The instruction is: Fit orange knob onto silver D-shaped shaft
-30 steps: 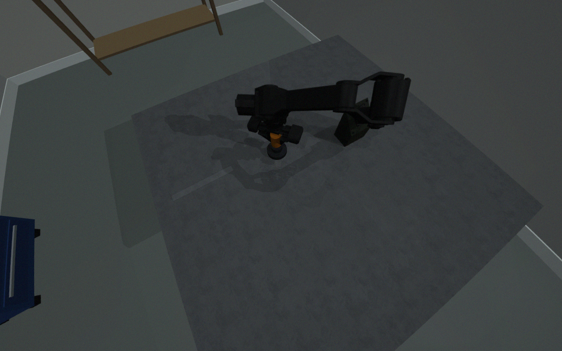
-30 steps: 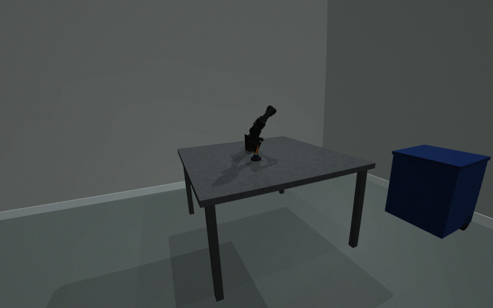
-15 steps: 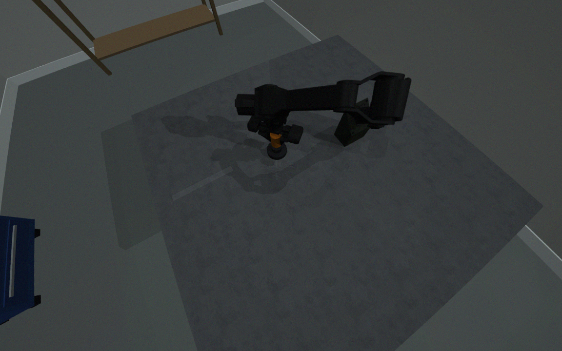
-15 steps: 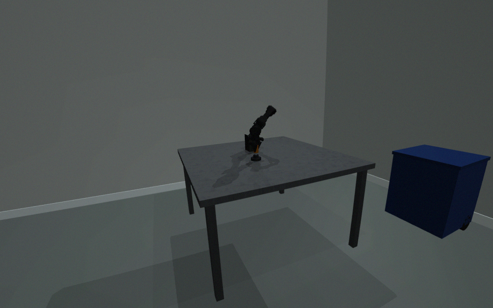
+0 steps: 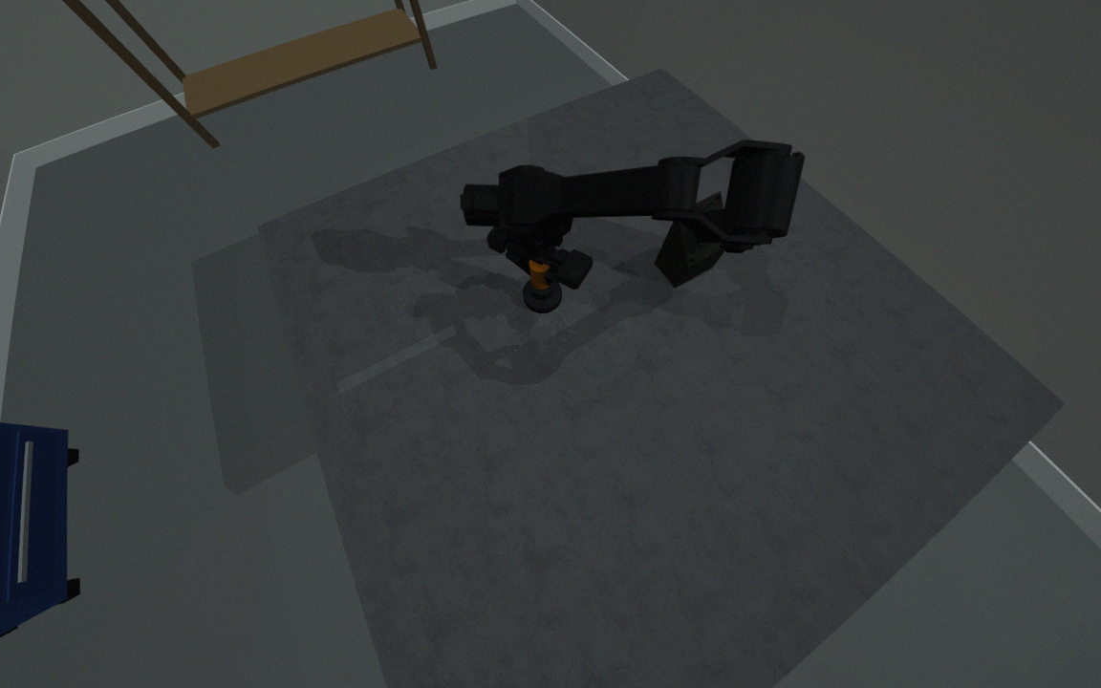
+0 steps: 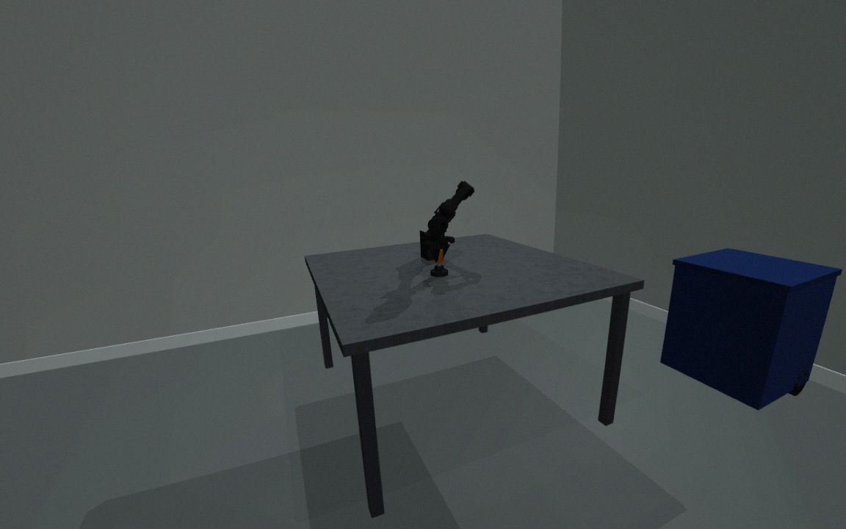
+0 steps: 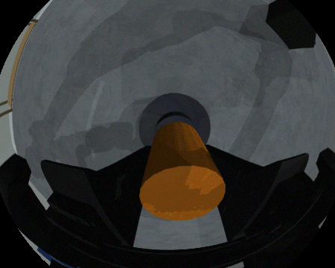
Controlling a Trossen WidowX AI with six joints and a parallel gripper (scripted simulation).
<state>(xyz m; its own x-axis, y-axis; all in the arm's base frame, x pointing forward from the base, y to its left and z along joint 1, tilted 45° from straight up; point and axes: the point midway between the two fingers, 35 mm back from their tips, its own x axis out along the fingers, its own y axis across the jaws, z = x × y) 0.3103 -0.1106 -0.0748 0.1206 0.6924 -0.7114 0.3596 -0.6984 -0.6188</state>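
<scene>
Right now the pedestal is 40 mm below my gripper tip. The rest, counted from my gripper tip: orange knob 30 mm above.
</scene>
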